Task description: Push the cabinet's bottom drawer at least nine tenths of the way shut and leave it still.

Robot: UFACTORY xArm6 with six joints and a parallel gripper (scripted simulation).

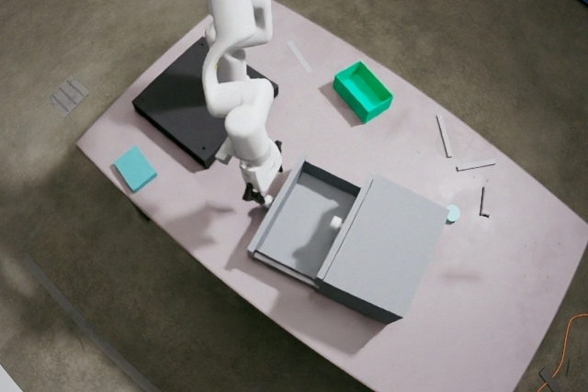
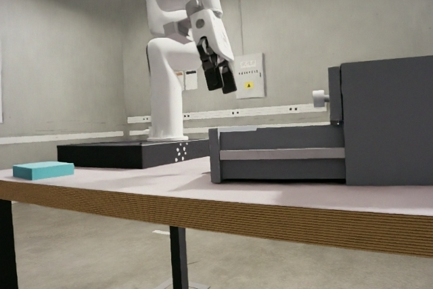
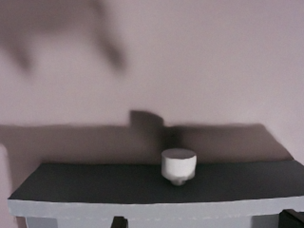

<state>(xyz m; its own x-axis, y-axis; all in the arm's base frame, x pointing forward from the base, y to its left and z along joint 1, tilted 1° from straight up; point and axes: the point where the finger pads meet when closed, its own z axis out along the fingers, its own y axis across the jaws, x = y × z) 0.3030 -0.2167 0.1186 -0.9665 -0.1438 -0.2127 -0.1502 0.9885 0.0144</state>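
Right now the bottom drawer is 150 mm below my hand, 130 mm ahead of it and 20 mm to the left of it. The rest, counted from my hand: teal block (390 mm behind, 160 mm below, 150 mm to the right); grey cabinet (230 mm ahead, 100 mm below, 30 mm to the left); green bin (460 mm to the left, 150 mm below, 10 mm ahead).
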